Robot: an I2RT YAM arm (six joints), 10 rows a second.
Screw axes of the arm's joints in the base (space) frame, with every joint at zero. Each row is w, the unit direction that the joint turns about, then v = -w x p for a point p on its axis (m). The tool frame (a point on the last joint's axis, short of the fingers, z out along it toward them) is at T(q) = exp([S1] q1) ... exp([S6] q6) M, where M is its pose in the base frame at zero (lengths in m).
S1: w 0 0 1 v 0 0 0
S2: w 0 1 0 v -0.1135 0 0.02
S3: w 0 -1 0 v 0.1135 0 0.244
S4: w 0 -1 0 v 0.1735 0 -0.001
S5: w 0 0 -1 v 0 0.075 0
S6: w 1 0 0 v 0 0.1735 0
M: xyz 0.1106 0 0.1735 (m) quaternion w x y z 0.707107 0 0.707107 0
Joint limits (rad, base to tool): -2.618..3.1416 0..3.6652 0..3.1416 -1.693..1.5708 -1.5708..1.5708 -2.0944..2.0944
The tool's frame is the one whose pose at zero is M.
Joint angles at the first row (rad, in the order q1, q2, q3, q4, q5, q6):
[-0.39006 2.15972 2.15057 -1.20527 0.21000 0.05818]
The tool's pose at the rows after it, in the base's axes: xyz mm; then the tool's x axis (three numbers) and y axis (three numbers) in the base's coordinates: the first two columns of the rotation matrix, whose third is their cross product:
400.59 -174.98 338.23 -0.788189 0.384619 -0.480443 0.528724 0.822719 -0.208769
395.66 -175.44 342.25 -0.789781 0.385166 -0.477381 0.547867 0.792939 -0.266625
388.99 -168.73 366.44 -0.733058 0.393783 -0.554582 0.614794 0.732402 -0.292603
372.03 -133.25 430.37 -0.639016 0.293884 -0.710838 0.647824 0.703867 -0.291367
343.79 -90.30 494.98 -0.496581 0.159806 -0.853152 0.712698 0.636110 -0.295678
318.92 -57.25 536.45 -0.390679 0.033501 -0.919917 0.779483 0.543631 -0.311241
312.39 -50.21 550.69 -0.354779 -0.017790 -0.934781 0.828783 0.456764 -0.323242
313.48 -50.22 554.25 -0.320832 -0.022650 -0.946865 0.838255 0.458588 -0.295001
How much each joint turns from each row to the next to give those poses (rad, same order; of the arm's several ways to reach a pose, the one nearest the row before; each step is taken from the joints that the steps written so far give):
[0.00001 -0.06827 0.07172 -0.00992 0.06066 0.00000]
[-0.00002 -0.01029 0.00005 -0.01796 0.06751 0.00113]
[0.01526 -0.03395 0.03279 0.00116 0.08469 0.04845]
[0.07554 -0.08207 0.10900 0.00424 0.09576 -0.00114]
[0.10720 -0.07592 0.12436 0.03014 0.18425 -0.02517]
[0.10146 -0.05868 0.05161 0.08769 0.20942 -0.08470]
[0.02824 -0.01713 -0.00030 0.08999 0.12437 -0.07514]
[0.00001 -0.00007 -0.00012 0.04048 -0.00304 -0.00496]

